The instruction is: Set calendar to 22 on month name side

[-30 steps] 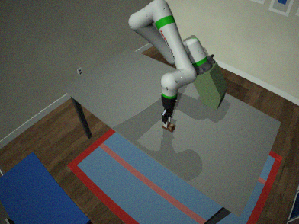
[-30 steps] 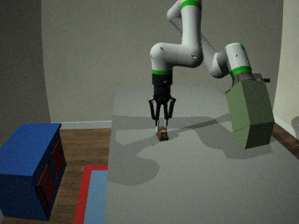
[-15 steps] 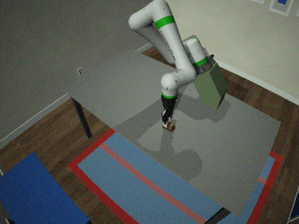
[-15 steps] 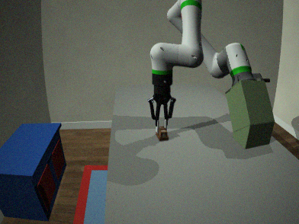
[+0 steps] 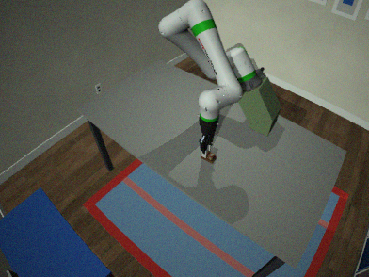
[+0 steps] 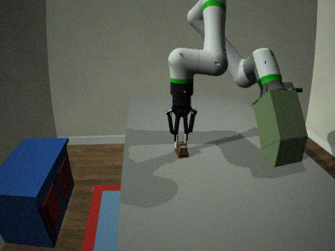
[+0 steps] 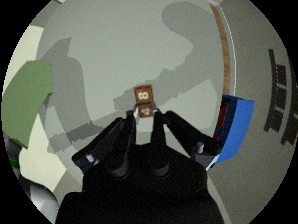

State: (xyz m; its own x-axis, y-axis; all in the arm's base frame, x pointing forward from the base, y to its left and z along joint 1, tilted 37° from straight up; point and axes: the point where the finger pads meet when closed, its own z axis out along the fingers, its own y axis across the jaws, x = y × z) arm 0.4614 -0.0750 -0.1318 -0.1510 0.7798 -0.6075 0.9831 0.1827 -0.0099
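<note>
Now: hand 40 mm above the tray and 20 mm to the right of it.
</note>
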